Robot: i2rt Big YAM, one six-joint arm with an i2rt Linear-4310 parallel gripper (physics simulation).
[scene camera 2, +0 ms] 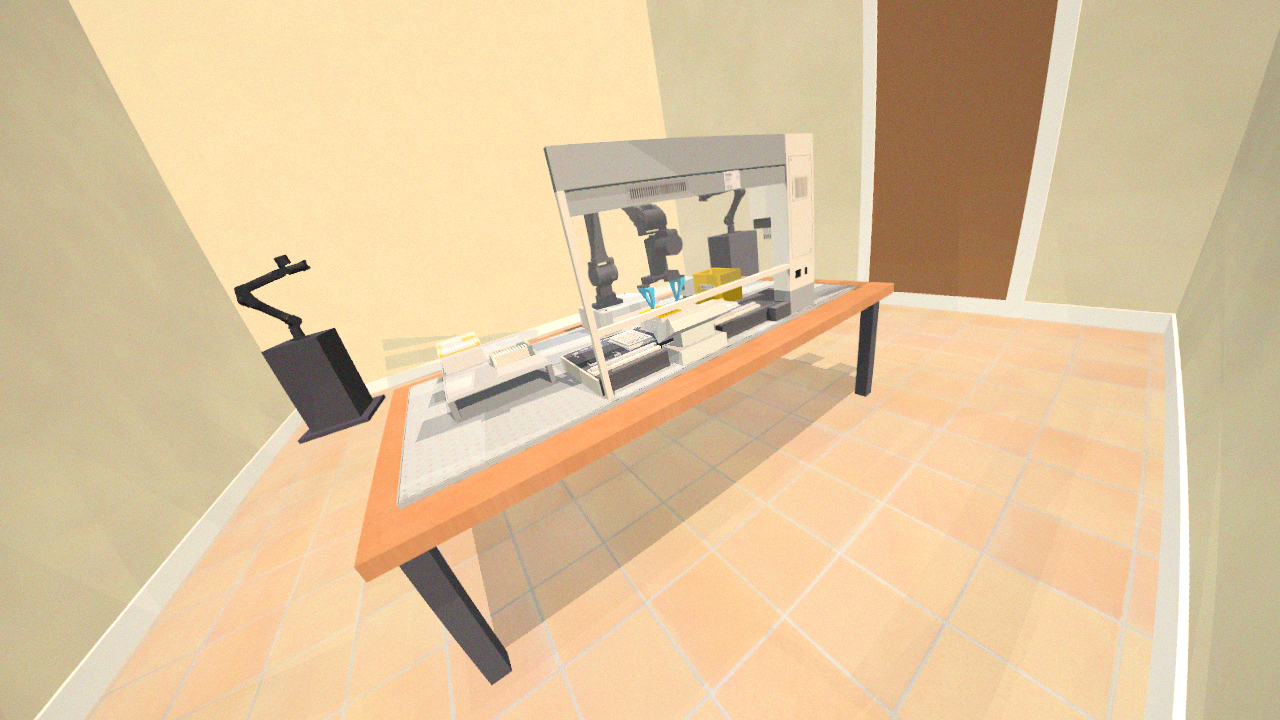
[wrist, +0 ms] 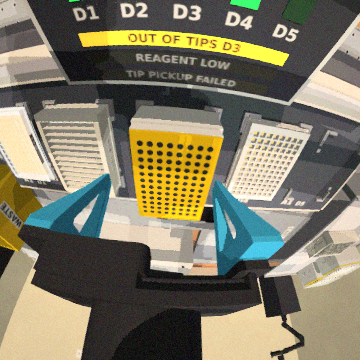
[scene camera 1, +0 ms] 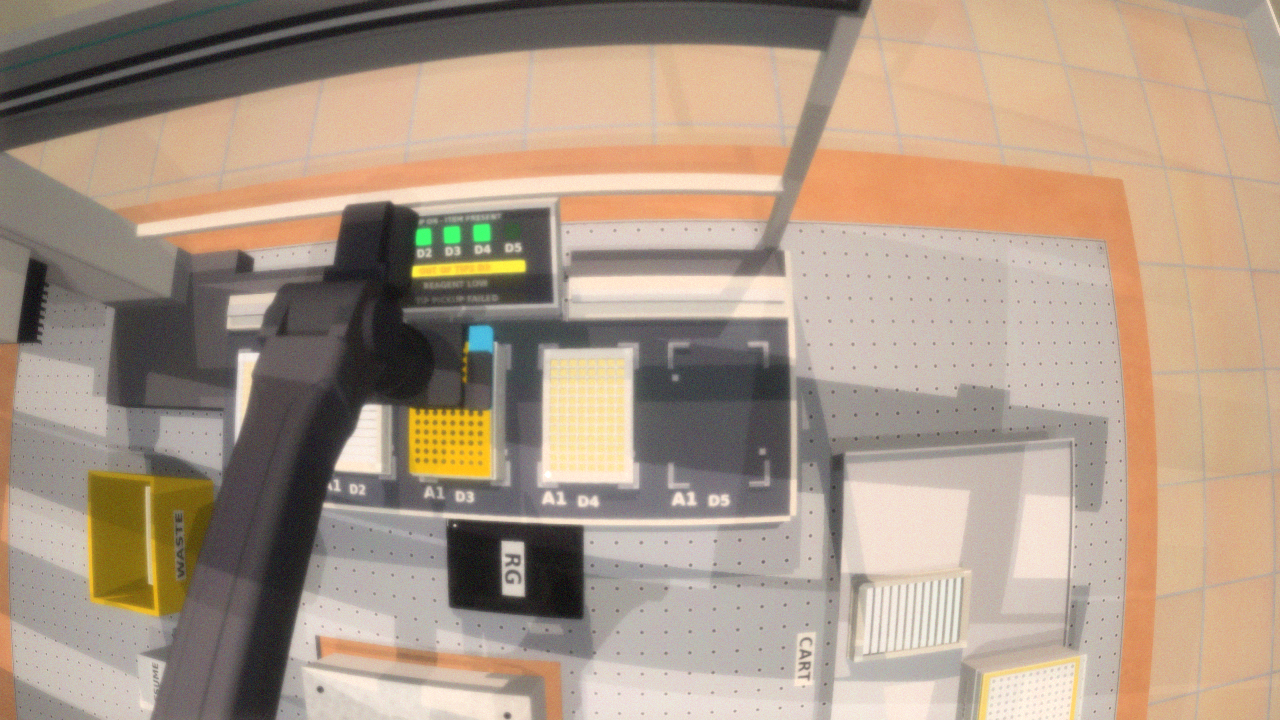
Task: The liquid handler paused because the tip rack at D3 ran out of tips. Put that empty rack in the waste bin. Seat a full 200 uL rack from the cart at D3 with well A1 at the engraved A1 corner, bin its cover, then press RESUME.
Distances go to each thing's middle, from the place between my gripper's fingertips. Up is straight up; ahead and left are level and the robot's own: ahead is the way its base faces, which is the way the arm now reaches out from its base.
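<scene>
Black RG block (scene camera 1: 532,569): from my hand, 170 mm behind, 80 mm to the right, 120 mm below. Yellow WASTE bin (scene camera 1: 181,508): 380 mm to the left of my hand, 250 mm behind, 60 mm below. Enclosure frame post (scene camera 1: 846,31): 210 mm ahead of my hand, 290 mm to the right, 110 mm above. Cart tray (scene camera 1: 1003,512): 560 mm to the right of my hand, 210 mm behind, 70 mm below.
</scene>
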